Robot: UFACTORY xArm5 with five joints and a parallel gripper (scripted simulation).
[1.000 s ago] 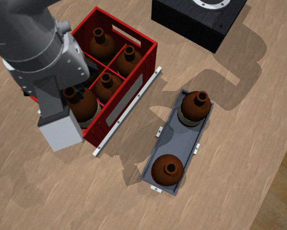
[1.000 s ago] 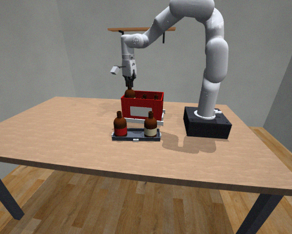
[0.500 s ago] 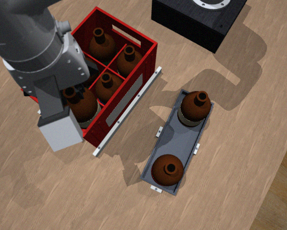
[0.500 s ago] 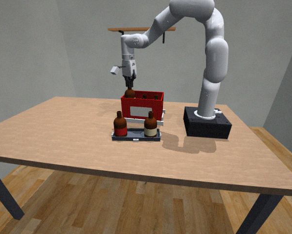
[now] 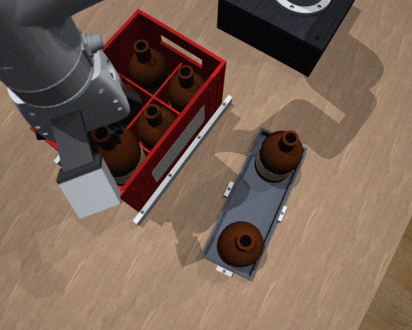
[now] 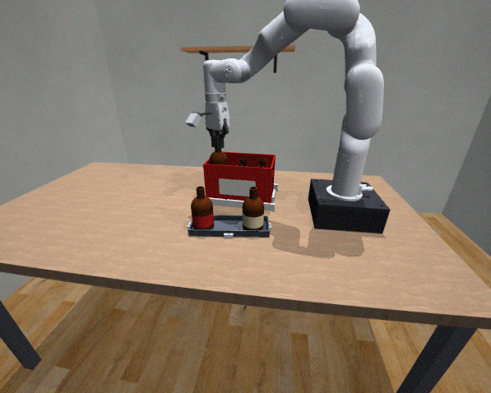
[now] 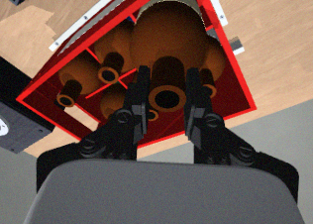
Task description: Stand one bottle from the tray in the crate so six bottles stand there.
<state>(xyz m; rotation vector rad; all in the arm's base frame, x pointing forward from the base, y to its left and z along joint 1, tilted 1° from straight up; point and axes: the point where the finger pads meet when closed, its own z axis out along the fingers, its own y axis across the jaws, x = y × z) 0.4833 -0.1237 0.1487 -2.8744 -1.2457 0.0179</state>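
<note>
The red crate is 9 cm behind my hand, 3 cm to the right of it and 17 cm below it. The rest, counted from my hand: grey tray: 7 cm behind, 23 cm to the left, 24 cm below.
</note>
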